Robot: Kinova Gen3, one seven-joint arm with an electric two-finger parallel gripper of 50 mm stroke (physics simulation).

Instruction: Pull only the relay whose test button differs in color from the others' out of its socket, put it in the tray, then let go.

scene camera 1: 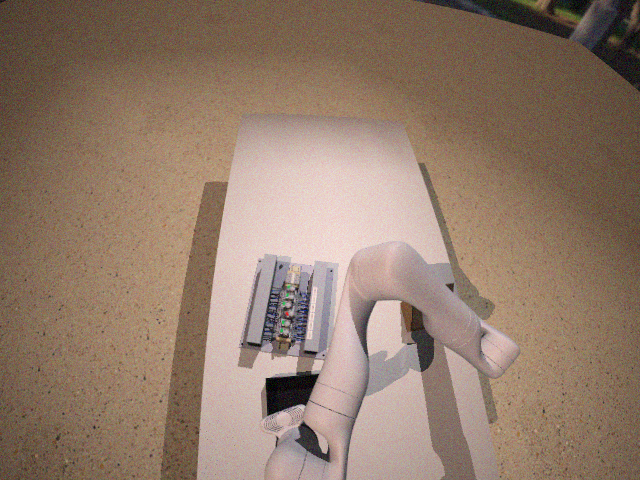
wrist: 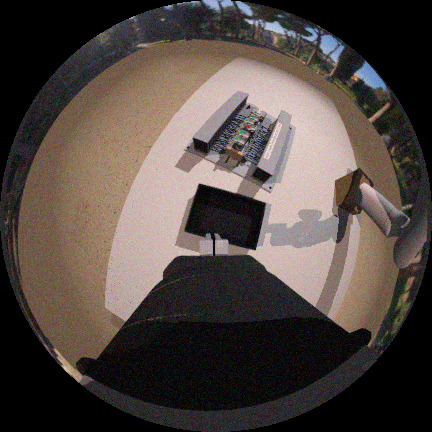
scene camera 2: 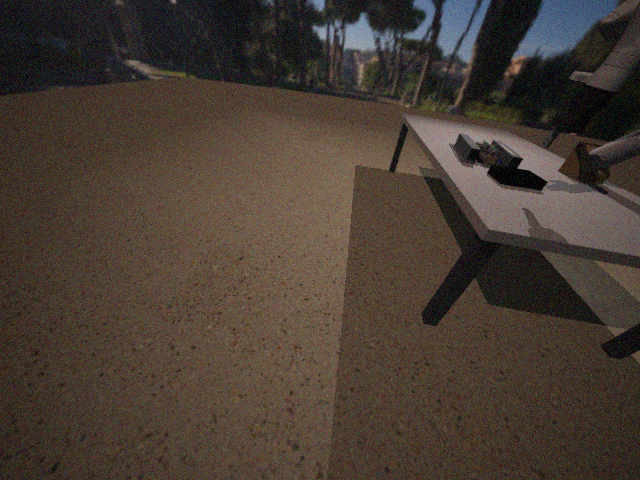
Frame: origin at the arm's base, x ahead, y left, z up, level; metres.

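Seen in the pictures: gripper, between the fingertips: (wrist: 211, 241) (scene camera 2: 543, 146); arm's base, origin of its link: (wrist: 361, 193) (scene camera 2: 597, 159).
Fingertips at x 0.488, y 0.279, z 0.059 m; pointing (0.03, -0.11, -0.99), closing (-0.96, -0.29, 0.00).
Observation:
Pixels of each thing's top centre, then the offset from my fingertips to it.
- relay with the red test button, centre of its top: (wrist: 251, 126) (scene camera 1: 289, 312) dx -0.017, dy -0.296, dz -0.075 m
- black tray, centre of its top: (wrist: 226, 215) (scene camera 1: 295, 395) (scene camera 2: 518, 172) dx -0.020, dy -0.058, dz -0.115 m
The relay with the red test button (scene camera 1: 287, 313) (wrist: 248, 126) sits in the socket row on the grey panel, among several relays with green buttons (scene camera 1: 284, 322) (wrist: 242, 131). The black tray (scene camera 1: 289, 392) (scene camera 2: 516, 178) (wrist: 225, 200) lies beside the panel; no relay can be made out in its dark inside. My gripper (scene camera 2: 550, 137) (wrist: 211, 241) is shut, its pale fingertips together with nothing between them. It hangs above the table, over the tray's near edge in the wrist view. The arm hides the fingers and part of the tray in scene camera 1.
Two raised grey ducts (scene camera 1: 262, 299) (wrist: 220, 120) flank the relay row, with blue wires between. A brown block (scene camera 1: 410, 316) (scene camera 2: 573, 162) (wrist: 347, 192) is at the arm's base, near the table's right edge.

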